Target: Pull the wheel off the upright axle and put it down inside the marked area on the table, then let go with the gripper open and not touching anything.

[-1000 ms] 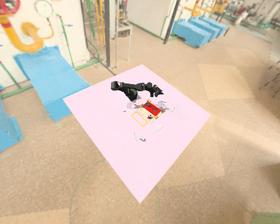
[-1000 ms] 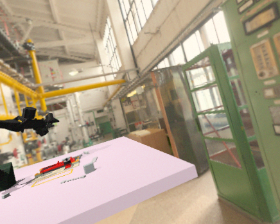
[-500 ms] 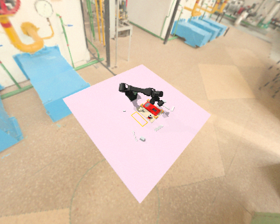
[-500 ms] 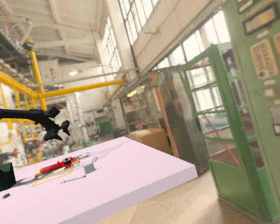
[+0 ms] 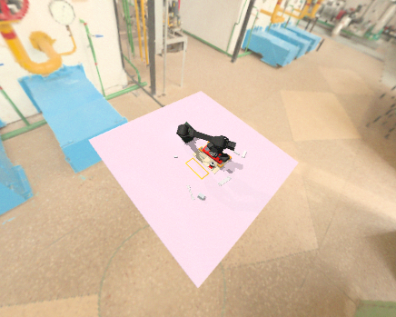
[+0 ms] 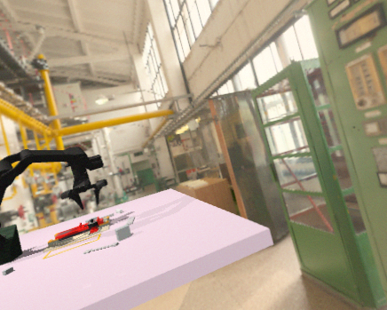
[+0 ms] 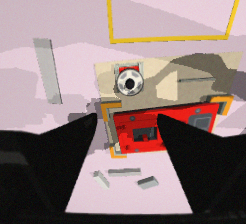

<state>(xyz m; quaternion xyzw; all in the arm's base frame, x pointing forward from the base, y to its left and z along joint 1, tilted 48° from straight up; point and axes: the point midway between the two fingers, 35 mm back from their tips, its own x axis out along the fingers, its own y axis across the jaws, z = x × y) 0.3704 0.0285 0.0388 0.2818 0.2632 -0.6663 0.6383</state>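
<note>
Now: the dark wheel 70 mm below my gripper tip and 20 mm to the right of it. Round my gripper tip: beige baseplate: 100 mm below, 70 mm to the left, 70 mm behind.
</note>
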